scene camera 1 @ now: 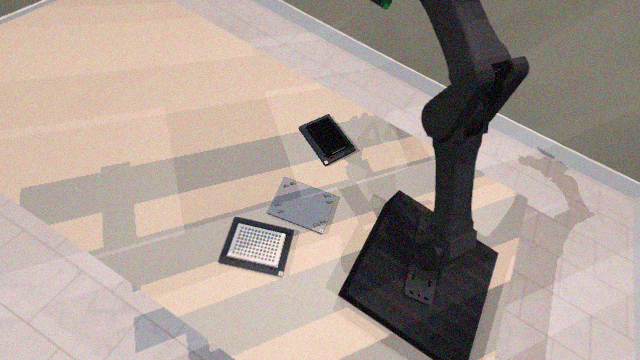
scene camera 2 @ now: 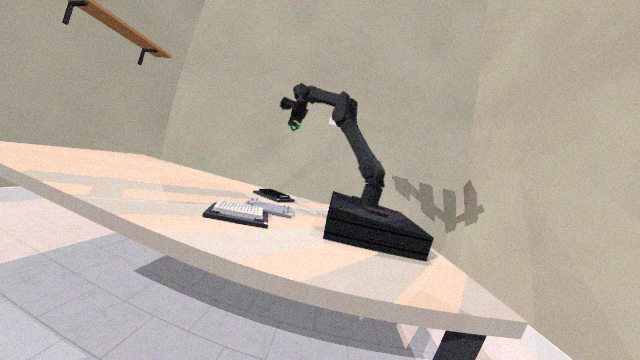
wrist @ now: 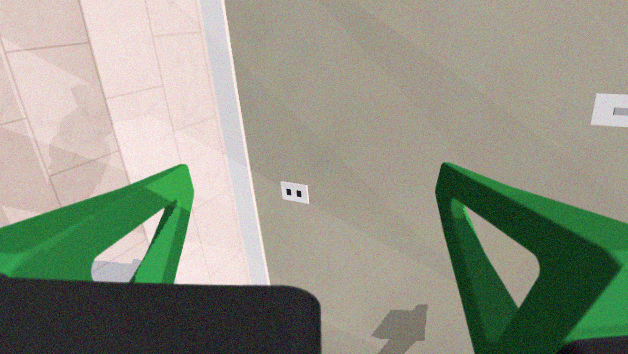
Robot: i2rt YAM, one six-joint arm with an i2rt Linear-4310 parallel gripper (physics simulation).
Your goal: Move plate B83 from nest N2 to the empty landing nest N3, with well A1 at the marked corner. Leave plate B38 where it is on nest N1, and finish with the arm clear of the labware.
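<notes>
A white well plate (scene camera 1: 257,245) (scene camera 2: 238,209) sits flat in a black nest (scene camera 1: 250,266) (scene camera 2: 227,219), which has a small white mark at one corner. A black plate (scene camera 1: 328,136) (scene camera 2: 276,194) sits in another black nest (scene camera 1: 315,145), also with a white corner mark. Between them lies a grey nest (scene camera 1: 302,205) (scene camera 2: 275,207) with small corner posts and no plate on it. Plate and nest labels cannot be read. My gripper (scene camera 2: 294,127) (wrist: 314,177) is open and empty, high above the table and clear of the plates; part of it shows at the top edge of scene camera 1.
The arm's black base (scene camera 1: 370,280) (scene camera 2: 375,230) stands on the table (scene camera 2: 280,262), to the right of the nests. A wooden wall shelf (scene camera 2: 120,27) is at the upper left. The wrist view shows floor, wall and a socket plate (wrist: 294,192) beyond the fingers.
</notes>
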